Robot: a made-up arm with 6 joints. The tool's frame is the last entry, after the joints.
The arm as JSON. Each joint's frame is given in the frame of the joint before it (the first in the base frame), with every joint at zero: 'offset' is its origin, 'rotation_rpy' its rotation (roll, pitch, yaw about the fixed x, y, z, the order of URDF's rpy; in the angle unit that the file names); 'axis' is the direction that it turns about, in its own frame. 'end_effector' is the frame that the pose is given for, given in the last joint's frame.
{
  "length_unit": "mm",
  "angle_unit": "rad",
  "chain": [
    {
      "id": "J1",
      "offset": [
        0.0,
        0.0,
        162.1
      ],
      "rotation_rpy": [
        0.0,
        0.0,
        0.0
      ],
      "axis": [
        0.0,
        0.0,
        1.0
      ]
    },
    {
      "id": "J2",
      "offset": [
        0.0,
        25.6,
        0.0
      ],
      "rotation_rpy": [
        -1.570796,
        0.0,
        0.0
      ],
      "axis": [
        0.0,
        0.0,
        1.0
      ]
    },
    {
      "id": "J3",
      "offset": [
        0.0,
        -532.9,
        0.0
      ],
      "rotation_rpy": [
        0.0,
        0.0,
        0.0
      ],
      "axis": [
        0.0,
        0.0,
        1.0
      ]
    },
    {
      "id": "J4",
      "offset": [
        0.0,
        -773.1,
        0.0
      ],
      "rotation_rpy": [
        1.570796,
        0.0,
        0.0
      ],
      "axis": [
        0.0,
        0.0,
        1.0
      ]
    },
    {
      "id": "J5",
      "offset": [
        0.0,
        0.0,
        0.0
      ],
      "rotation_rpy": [
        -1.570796,
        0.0,
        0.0
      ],
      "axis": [
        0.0,
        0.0,
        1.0
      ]
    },
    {
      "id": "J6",
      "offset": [
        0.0,
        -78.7,
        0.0
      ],
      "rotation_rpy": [
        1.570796,
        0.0,
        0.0
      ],
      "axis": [
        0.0,
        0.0,
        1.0
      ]
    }
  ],
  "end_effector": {
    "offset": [
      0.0,
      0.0,
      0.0
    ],
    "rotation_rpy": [
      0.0,
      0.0,
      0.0
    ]
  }
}
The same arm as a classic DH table. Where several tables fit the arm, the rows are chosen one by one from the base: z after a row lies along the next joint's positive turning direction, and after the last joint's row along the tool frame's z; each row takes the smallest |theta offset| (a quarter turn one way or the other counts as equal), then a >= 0, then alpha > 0; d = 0 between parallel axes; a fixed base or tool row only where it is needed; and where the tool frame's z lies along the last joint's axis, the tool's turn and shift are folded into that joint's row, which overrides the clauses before.
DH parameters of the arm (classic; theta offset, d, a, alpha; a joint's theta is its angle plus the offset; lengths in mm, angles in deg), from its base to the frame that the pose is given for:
J1: 0 162.1 0 -90
J2: -90 0 532.9 0
J3: 90 25.6 0 90
J4: 0 773.1 0 -90
J5: 0 0 0 90
J6: 0 78.7 0 0

